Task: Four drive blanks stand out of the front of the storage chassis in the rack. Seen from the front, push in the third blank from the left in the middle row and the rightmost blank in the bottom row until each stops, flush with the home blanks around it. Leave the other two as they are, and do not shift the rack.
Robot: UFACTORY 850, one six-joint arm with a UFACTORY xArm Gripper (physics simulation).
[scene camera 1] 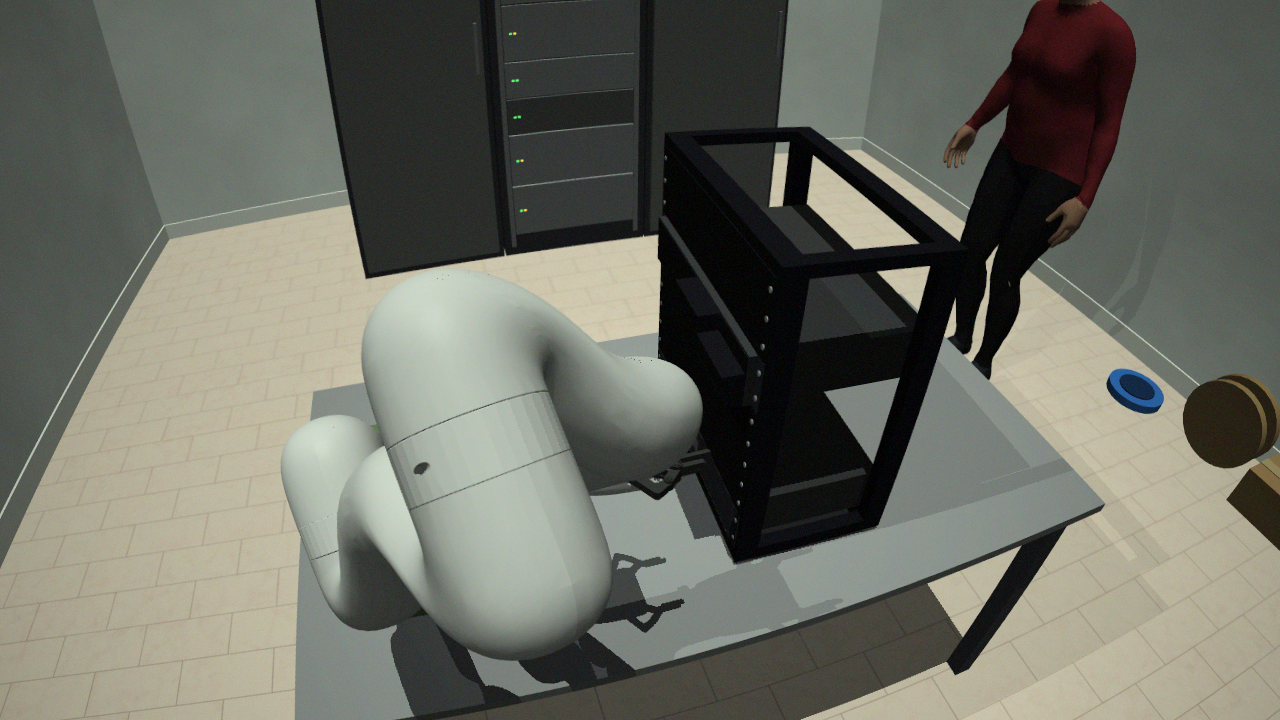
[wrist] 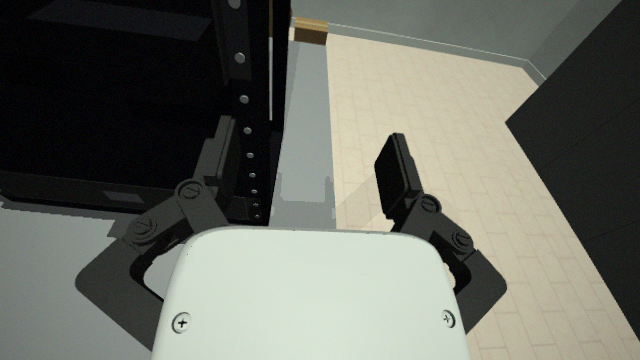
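Observation:
The black rack [scene camera 1: 776, 402] [wrist: 260, 75] stands upright on the table. It holds the storage chassis [scene camera 1: 854, 308], whose dark front faces the arm. Two blanks stand out of that front: an upper one [scene camera 1: 699, 300] and a lower, nearer one [scene camera 1: 720, 353]. In the wrist view a faintly lit surface of a protruding blank [wrist: 120, 21] shows at upper left. The other blanks are too dark or hidden to tell. My gripper [wrist: 313, 141] is open and empty, low by the rack's front right corner. Its left finger overlaps the studded post; its right finger is outside the rack. The arm mostly hides it in the scene view.
The grey table [scene camera 1: 904, 537] [wrist: 307, 100] extends beside the rack. The white arm [scene camera 1: 483, 447] covers much of the table's left part. A person in red [scene camera 1: 1065, 98] stands behind the rack. Dark cabinets [scene camera 1: 411, 134] stand at the back; a brown box [wrist: 311, 32] is beyond the table.

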